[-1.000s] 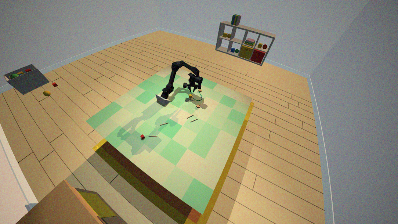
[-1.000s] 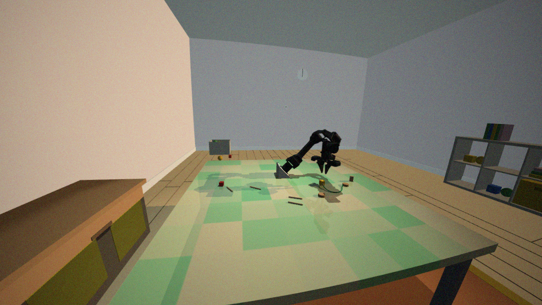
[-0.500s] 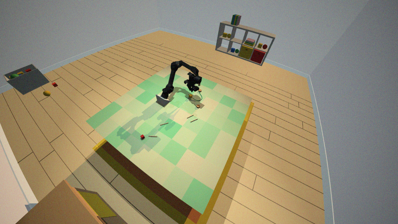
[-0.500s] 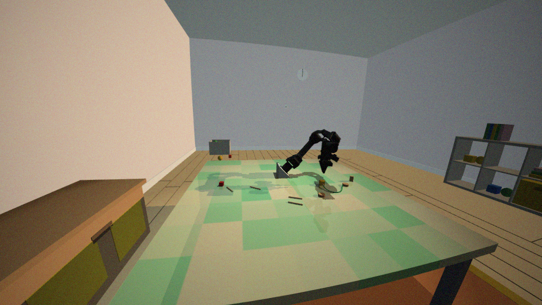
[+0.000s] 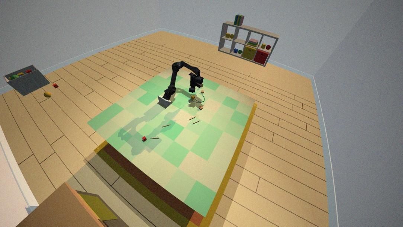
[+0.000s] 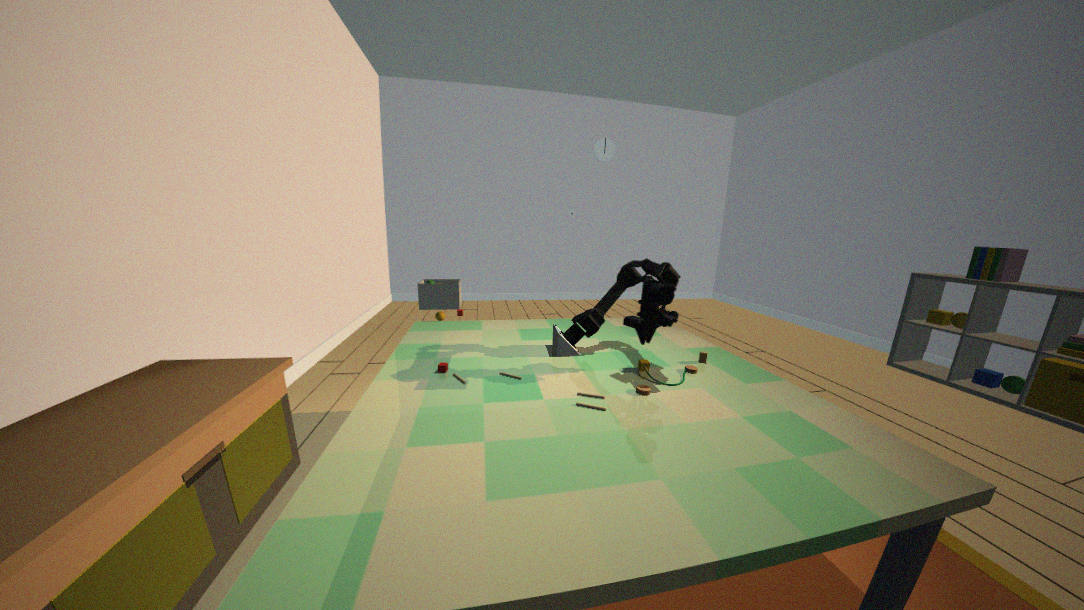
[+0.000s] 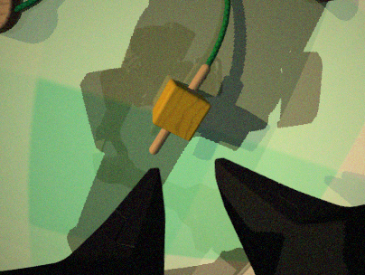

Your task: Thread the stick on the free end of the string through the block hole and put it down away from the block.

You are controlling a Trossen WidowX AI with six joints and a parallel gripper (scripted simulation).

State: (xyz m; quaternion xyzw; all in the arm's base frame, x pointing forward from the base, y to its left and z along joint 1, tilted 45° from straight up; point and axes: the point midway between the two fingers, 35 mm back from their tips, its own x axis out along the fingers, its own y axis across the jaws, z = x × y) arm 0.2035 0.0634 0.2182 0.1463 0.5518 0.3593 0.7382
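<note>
My gripper tip is now 10 mm short of the yellow wooden block and 70 mm above it. From my gripper tip the other things lie so: wooden disc 150 mm ahead, 90 mm to the right, 80 mm below; then thin wooden stick 20 mm ahead, 10 mm to the right, 80 mm below; then round wooden button 50 mm ahead, 150 mm to the left, 80 mm below.
</note>
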